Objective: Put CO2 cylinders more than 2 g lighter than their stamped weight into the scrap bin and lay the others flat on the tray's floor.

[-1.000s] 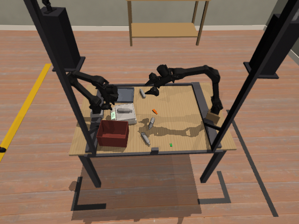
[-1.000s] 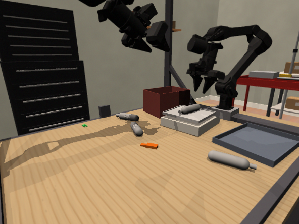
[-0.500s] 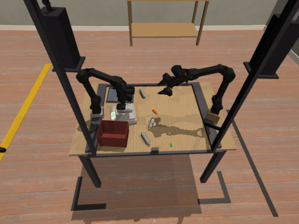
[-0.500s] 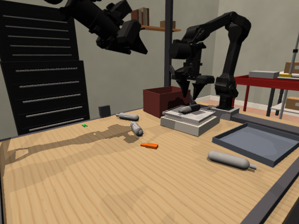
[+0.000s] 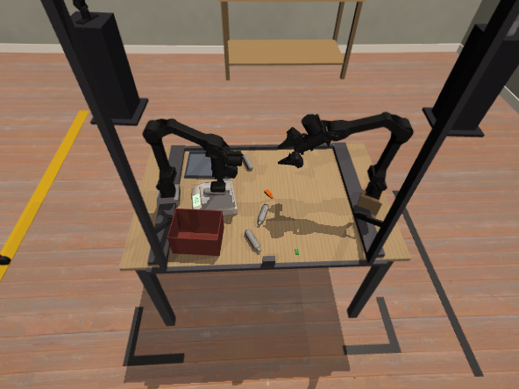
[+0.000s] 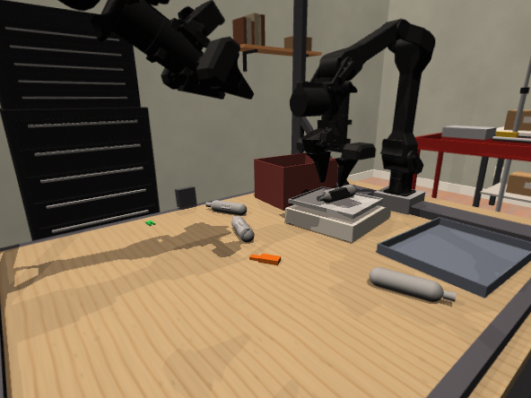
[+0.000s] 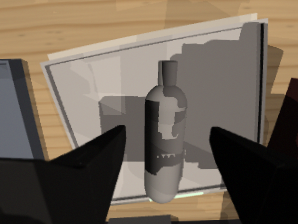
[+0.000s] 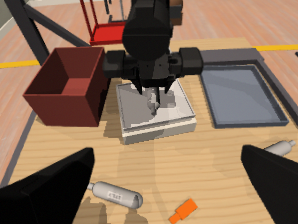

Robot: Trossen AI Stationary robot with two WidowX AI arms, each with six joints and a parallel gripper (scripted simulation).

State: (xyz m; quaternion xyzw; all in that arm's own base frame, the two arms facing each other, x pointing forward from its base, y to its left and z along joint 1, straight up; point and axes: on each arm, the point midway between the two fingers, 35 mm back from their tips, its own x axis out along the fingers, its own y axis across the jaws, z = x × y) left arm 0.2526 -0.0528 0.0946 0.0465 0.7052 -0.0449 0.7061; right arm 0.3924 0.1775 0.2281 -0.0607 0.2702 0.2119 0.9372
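My left hand is 250 mm short of the grey tray, 130 mm above it and 90 mm to the right of it. From my left hand the other things lie so: small orange piece 230 mm to the right, 130 mm below, 50 mm ahead; small green piece 350 mm to the right, 270 mm behind, 130 mm below; red scrap bin 220 mm behind, 100 mm below, 80 mm to the left.
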